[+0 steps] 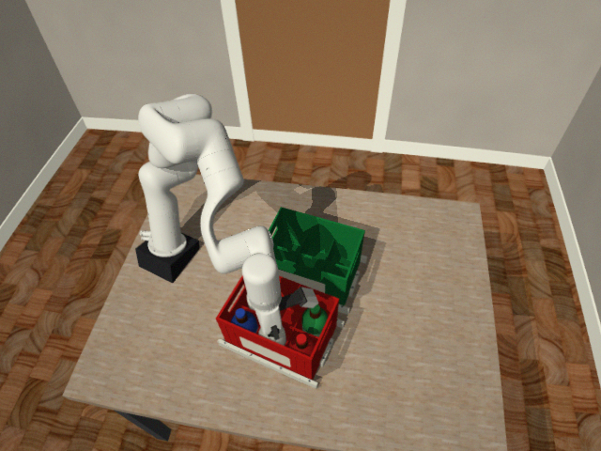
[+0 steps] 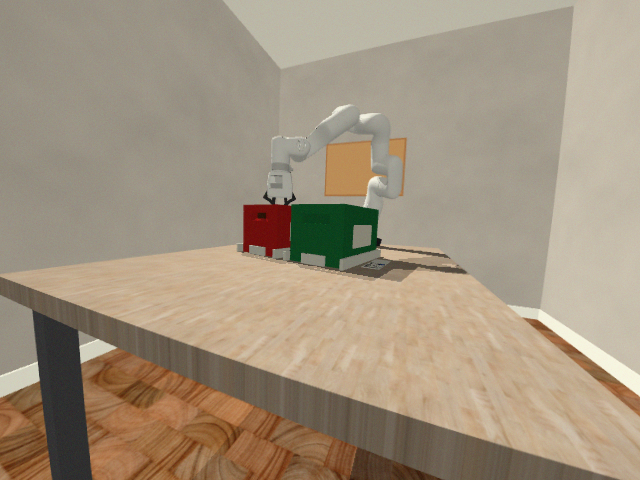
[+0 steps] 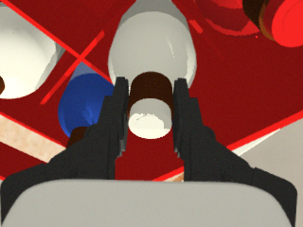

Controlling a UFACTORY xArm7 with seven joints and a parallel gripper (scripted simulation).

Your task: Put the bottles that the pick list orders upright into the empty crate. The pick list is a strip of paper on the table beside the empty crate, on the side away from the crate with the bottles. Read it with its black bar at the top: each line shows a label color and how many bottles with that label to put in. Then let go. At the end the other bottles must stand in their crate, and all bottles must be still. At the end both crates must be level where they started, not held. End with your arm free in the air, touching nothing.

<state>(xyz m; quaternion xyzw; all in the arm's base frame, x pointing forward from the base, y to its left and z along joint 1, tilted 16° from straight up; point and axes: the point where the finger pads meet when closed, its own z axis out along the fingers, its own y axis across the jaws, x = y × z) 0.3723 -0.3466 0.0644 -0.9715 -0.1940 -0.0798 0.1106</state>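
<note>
Right now my hand is 8 cm above the red crate, 4 cm to the right of it and 2 cm short of it. The rest, counted from my hand: red-labelled bottle 8 cm ahead, 7 cm below, 3 cm to the right; green-labelled bottle 11 cm ahead, 7 cm below, 5 cm to the left; blue-labelled bottle 8 cm behind, 7 cm below, 3 cm to the left.
</note>
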